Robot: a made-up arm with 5 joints. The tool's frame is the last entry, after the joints. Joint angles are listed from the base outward. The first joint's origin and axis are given. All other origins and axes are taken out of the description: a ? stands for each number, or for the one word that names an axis. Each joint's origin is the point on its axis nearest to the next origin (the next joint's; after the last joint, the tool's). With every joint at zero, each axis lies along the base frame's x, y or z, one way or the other. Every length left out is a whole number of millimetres.
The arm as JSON. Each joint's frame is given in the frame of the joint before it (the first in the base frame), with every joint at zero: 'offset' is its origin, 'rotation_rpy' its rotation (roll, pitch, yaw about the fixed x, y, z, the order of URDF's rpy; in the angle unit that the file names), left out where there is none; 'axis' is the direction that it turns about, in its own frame. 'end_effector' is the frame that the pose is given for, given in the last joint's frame.
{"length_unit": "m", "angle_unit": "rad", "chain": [
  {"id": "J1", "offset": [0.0, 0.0, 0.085], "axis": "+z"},
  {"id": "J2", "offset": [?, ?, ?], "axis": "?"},
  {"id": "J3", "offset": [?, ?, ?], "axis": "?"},
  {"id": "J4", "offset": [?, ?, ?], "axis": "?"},
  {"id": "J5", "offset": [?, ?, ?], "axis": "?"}
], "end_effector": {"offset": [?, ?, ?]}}
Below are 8 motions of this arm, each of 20 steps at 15 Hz.
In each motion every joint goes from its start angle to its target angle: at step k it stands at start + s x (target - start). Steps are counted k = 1, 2, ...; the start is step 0. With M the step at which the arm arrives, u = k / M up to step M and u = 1 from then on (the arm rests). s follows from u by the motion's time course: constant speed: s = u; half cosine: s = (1 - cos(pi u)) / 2; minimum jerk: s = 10 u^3 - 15 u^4 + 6 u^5.
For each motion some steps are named. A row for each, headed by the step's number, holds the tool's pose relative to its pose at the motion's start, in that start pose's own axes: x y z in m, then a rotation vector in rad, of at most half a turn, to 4 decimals.
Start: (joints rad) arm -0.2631 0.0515 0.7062 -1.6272 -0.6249
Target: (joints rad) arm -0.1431 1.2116 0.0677 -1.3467 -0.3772
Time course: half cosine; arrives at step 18
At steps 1, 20:
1: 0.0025 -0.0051 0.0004 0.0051 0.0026 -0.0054
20: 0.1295 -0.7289 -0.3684 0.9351 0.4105 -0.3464

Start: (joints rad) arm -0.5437 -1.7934 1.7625 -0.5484 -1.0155
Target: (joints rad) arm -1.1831 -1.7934 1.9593 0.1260 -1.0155
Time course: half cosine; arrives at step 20
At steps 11, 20:
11: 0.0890 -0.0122 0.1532 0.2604 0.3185 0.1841
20: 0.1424 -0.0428 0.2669 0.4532 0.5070 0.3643

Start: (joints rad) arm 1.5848 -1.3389 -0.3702 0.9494 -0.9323
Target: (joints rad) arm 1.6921 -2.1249 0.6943 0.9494 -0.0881
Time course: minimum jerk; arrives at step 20
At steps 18, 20:
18: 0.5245 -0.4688 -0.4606 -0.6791 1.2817 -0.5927
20: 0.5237 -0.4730 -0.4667 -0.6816 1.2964 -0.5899

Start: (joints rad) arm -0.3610 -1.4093 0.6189 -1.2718 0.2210
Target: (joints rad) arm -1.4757 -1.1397 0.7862 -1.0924 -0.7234
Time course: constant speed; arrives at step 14
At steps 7, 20:
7: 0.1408 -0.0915 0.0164 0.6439 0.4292 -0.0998
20: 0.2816 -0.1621 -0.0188 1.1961 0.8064 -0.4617

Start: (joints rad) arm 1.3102 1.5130 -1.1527 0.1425 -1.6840
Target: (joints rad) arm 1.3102 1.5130 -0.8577 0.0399 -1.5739
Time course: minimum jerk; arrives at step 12
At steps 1, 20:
1: 0.0001 -0.0001 -0.0009 -0.0020 -0.0005 -0.0002
20: 0.0135 -0.0413 -0.1765 -0.4039 -0.1036 -0.0210

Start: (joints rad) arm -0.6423 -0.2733 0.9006 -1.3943 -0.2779
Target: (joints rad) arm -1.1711 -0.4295 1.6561 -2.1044 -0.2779
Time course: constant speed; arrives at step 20
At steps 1, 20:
1: -0.0283 0.0189 0.0086 -0.0295 -0.0375 -0.0358
20: -0.4973 0.4060 -0.0318 -0.4274 -0.8129 -0.4666

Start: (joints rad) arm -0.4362 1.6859 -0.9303 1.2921 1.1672
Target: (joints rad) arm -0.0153 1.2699 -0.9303 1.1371 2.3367
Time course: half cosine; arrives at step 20
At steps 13, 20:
13: -0.2113 -0.1429 -0.1924 -0.5586 0.3538 -0.2234
20: -0.3064 -0.1669 -0.2772 -0.7319 0.5116 -0.2169

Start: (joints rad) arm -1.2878 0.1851 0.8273 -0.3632 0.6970
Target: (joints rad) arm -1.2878 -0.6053 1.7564 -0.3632 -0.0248
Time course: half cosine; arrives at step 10
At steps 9, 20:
9: -0.2428 0.4227 0.1322 -0.2145 -0.3338 0.6653
20: -0.2553 0.4267 0.1271 -0.2167 -0.3434 0.6852

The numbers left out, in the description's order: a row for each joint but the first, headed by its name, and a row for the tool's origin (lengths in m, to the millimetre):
J2: xyz -0.261 -0.005 0.0, axis -y
J3: xyz -0.195 0.0 -0.046, axis -x
J4: xyz 0.0 0.112 0.659, axis +z
J5: xyz 0.158 -0.096 0.0, axis -x
tool: xyz 0.0 0.014 0.036

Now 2 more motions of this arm.
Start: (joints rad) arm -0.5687 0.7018 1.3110 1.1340 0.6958
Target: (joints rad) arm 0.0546 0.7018 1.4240 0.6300 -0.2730
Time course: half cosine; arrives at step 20
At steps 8, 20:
8: -0.1359 0.0497 -0.0092 0.2452 -0.0763 -0.2006
20: -0.3826 0.1750 -0.1045 0.7588 -0.4395 -0.5086

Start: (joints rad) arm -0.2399 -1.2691 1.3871 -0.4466 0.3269
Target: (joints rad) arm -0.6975 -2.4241 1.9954 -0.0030 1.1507
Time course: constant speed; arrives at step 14
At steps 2, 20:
2: 0.0176 0.0219 0.0276 -0.1531 -0.0616 0.2177
20: -0.1333 -0.1492 0.0232 -0.6608 -1.2810 0.9667

